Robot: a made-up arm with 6 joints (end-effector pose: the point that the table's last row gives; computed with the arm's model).
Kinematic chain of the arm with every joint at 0, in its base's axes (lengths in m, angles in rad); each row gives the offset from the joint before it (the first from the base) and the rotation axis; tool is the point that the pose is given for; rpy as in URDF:
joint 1: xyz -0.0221 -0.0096 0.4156 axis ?
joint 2: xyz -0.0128 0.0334 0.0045 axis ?
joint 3: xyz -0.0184 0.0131 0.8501 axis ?
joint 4: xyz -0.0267 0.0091 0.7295 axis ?
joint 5: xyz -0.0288 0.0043 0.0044 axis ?
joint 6: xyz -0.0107 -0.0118 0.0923 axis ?
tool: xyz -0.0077 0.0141 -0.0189 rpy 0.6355 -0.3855 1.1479
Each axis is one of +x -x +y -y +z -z.
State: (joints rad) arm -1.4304 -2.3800 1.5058 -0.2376 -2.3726 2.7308
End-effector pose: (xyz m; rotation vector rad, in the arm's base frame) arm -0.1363 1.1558 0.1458 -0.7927 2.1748 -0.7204
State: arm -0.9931 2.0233 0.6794 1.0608 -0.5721 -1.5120
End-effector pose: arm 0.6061 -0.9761 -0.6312 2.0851 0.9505 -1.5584
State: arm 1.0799 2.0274 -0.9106 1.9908 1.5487 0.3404
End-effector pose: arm 0.5634 1.2862 0.4371 0.4554 -1.7773 -0.2981
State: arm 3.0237 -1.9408 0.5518 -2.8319 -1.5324 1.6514
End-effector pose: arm 1.4431 -0.2864 0.2898 0.5249 0.3245 2.8271
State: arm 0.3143 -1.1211 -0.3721 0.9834 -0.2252 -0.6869
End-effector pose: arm -1.5417 -0.4864 0.7727 -0.3200 -1.2618 2.1429
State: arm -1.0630 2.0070 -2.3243 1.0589 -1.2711 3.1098
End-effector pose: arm 0.1729 -0.4469 0.7747 1.2754 -1.9294 -1.3139
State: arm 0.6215 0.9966 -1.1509 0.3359 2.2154 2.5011
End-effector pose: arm 0.4388 0.3769 1.5917 -1.8103 -0.7571 -0.3189
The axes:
joint 1: +z
joint 2: +y
joint 3: +y
joint 4: +z
joint 5: +y
joint 6: +z

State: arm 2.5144 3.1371 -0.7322 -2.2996 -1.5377 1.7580
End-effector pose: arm -0.4851 0.1480 -0.9774 2.5923 -1.1373 0.4151
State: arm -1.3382 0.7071 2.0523 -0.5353 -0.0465 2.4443
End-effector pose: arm 0.2426 -0.8706 0.3591 -2.1230 1.5144 -0.5306
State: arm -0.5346 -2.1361 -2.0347 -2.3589 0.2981 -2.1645
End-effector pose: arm -0.0043 0.0537 -0.4375 -2.8234 0.3368 -1.2220
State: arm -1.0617 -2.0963 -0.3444 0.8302 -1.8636 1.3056
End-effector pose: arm -0.5855 0.9598 -0.5994 2.2731 -1.0223 0.0182
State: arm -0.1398 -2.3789 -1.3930 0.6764 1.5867 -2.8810
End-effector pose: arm -0.1822 0.0822 -0.8107 -0.9093 2.3081 1.0105
